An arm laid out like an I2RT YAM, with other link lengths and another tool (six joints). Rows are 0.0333 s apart.
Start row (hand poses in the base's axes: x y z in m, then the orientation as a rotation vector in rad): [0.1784, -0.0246, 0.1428, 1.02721, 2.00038, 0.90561]
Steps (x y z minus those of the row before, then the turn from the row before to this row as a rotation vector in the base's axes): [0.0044, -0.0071, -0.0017, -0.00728, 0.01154, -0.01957]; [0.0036, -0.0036, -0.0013, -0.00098, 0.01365, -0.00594]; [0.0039, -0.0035, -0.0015, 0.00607, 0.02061, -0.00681]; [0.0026, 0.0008, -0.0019, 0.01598, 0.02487, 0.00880]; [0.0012, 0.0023, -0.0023, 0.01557, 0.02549, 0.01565]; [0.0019, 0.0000, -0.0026, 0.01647, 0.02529, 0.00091]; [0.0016, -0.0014, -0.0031, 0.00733, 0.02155, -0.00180]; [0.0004, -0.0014, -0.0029, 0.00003, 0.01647, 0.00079]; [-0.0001, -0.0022, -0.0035, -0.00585, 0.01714, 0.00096]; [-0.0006, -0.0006, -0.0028, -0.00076, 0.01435, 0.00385]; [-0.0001, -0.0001, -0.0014, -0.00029, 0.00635, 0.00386]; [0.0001, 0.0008, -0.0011, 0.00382, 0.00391, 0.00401]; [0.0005, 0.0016, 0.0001, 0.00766, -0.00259, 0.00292]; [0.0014, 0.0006, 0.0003, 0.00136, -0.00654, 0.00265]
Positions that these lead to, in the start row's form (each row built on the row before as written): [0.1828, -0.0317, 0.1411, 1.04843, 1.99836, 0.88328]; [0.1864, -0.0353, 0.1398, 1.06199, 2.00575, 0.87413]; [0.1903, -0.0388, 0.1383, 1.08472, 2.01650, 0.86954]; [0.1929, -0.0380, 0.1364, 1.10132, 2.03939, 0.88214]; [0.1941, -0.0357, 0.1341, 1.11173, 2.06779, 0.89750]; [0.1960, -0.0357, 0.1315, 1.13637, 2.08500, 0.90683]; [0.1976, -0.0371, 0.1284, 1.15645, 2.09920, 0.90587]; [0.1980, -0.0385, 0.1255, 1.16694, 2.11290, 0.89965]; [0.1979, -0.0407, 0.1220, 1.17476, 2.12851, 0.88633]; [0.1973, -0.0413, 0.1192, 1.18040, 2.14303, 0.88124]; [0.1972, -0.0414, 0.1178, 1.18081, 2.15110, 0.87996]; [0.1973, -0.0406, 0.1167, 1.18141, 2.15653, 0.88456]; [0.1978, -0.0390, 0.1168, 1.18049, 2.15517, 0.89589]; [0.1992, -0.0384, 0.1171, 1.17405, 2.15175, 0.90128]
